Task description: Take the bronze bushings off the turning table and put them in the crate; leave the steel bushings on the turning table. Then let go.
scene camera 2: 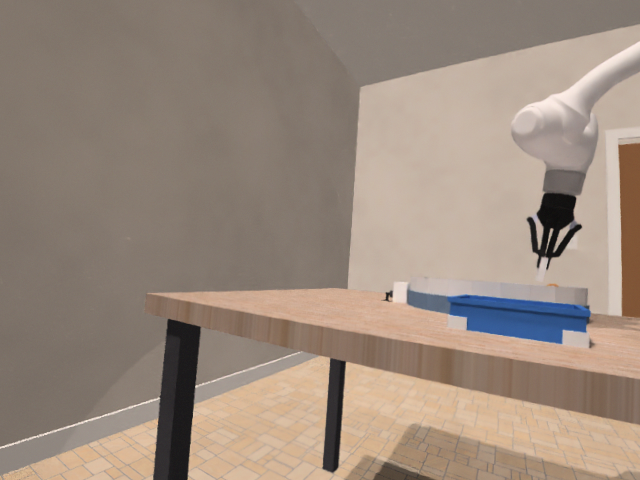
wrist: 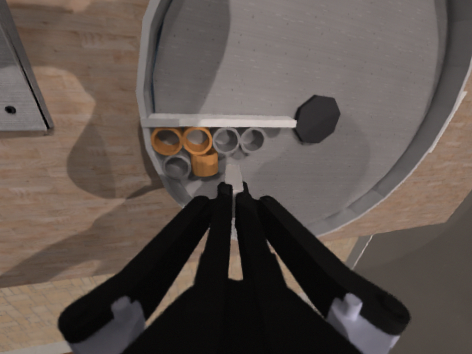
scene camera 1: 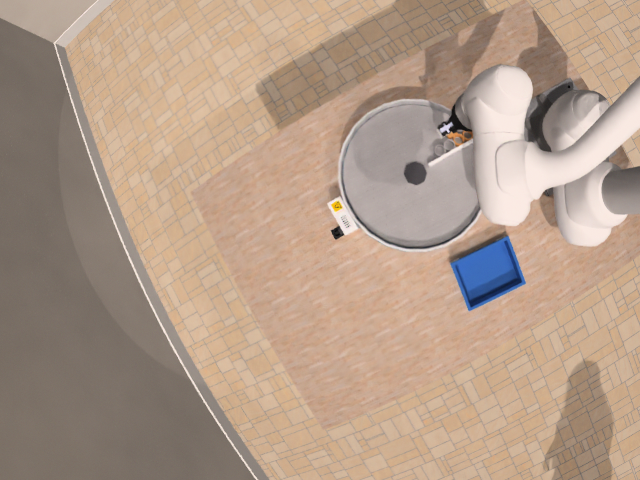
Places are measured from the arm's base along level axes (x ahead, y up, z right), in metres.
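Pixels of known places: gripper, fingertip midpoint: [scene camera 2: 538,280] [wrist: 232,175] [scene camera 1: 440,132].
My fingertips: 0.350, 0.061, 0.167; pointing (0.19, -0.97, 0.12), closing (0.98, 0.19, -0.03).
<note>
For each thing: its top centre in the pictures, then the offset to it from my fingertips, as dx, dy, dz. "spot": a spot on its surface instead.
- third bronze bushing, top centre: [wrist: 205,166] -0.031, -0.007, -0.009
- steel bushing, top centre: [wrist: 177,167] -0.062, -0.013, -0.006
- blue crate, top centre: [scene camera 2: 515,301] [scene camera 1: 489,274] +0.064, -0.041, -0.402
- white bar, surface spot: [wrist: 235,121] [scene camera 1: 451,153] spot: +0.002, -0.012, -0.060
- dark hub, top centre: [wrist: 318,121] [scene camera 1: 415,173] +0.118, -0.030, -0.058
- white box with a yellow label, surface spot: [scene camera 1: 342,214] spot: +0.349, -0.033, -0.057
Two bronze bushings [wrist: 166,153] [wrist: 197,153] stand upright against the white bar on the turning table [scene camera 1: 387,206] [scene camera 2: 496,290] [wrist: 300,50]. A third bronze bushing [wrist: 205,164] lies on its side below the second. Two steel bushings [wrist: 226,152] [wrist: 251,150] stand in the same row, toward the hub; another steel bushing [wrist: 176,176] stands by the rim. My gripper [scene camera 1: 445,128] [scene camera 2: 542,266] [wrist: 232,175] is shut and empty, above the turning table near its rim, beside the group. The blue crate [scene camera 1: 497,296] [scene camera 2: 522,320] shows no bushing inside in scene camera 1.
The white bar [scene camera 1: 449,153] [wrist: 235,121] runs from the rim to the dark hub [scene camera 1: 415,173] [wrist: 317,119]. A raised rim surrounds the turning table. A white box with a yellow label [scene camera 1: 342,214] sits outside it. The robot's base stands at the right in scene camera 1.
</note>
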